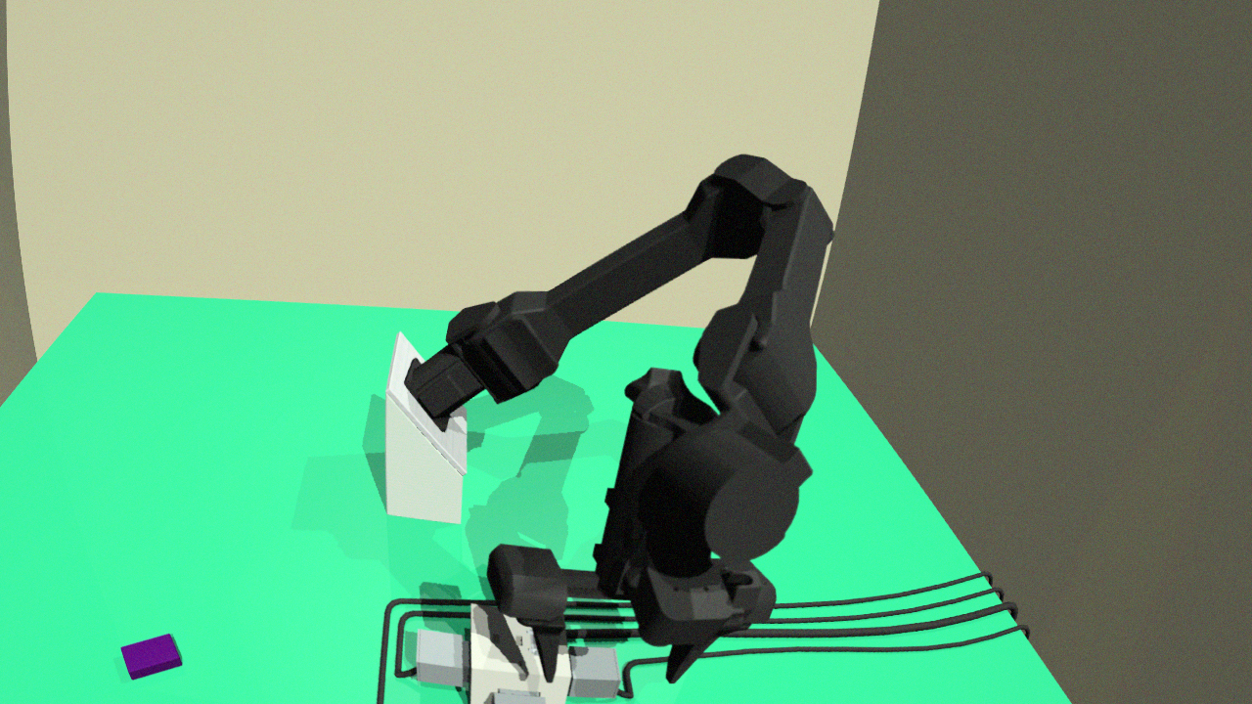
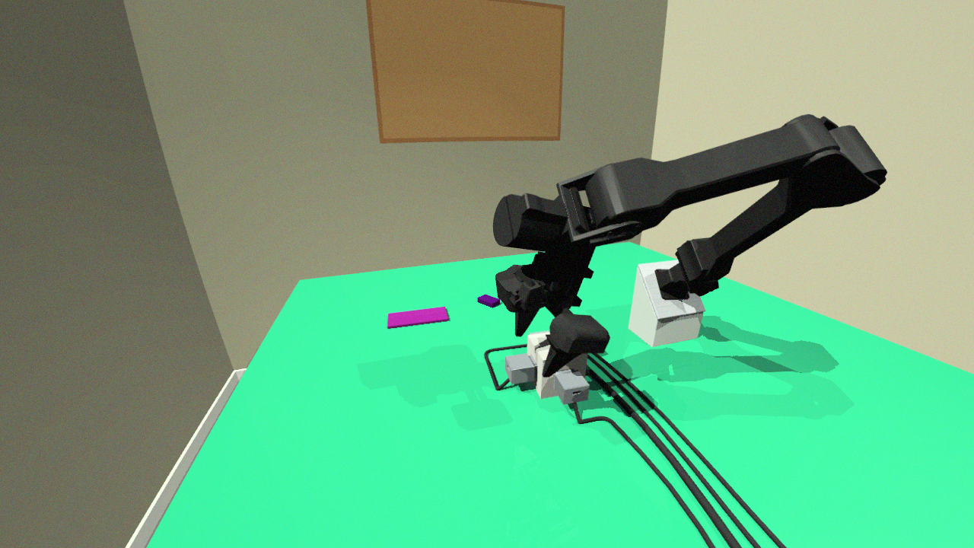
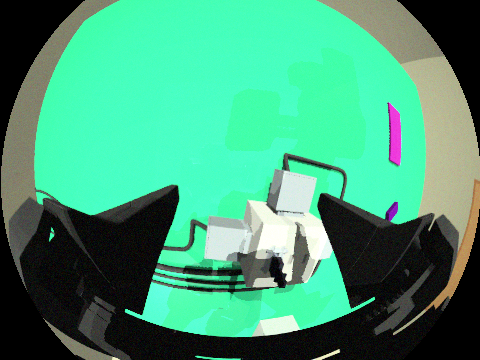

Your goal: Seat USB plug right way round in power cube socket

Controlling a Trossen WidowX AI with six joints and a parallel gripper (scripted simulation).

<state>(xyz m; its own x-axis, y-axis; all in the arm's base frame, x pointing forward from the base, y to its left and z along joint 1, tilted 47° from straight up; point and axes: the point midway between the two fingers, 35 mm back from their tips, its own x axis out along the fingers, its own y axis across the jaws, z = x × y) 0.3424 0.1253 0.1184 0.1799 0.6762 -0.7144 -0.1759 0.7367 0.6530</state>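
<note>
Right now the dark USB plug is 6 cm behind my gripper tip, 4 cm to the right of it and 1 cm below it. From my gripper tip the other things lie so: flat magenta slab 35 cm to the right, 18 cm ahead, 10 cm below; then USB socket 6 cm behind, 5 cm to the right, 4 cm below; then purple block 40 cm to the right, 10 cm below.
</note>
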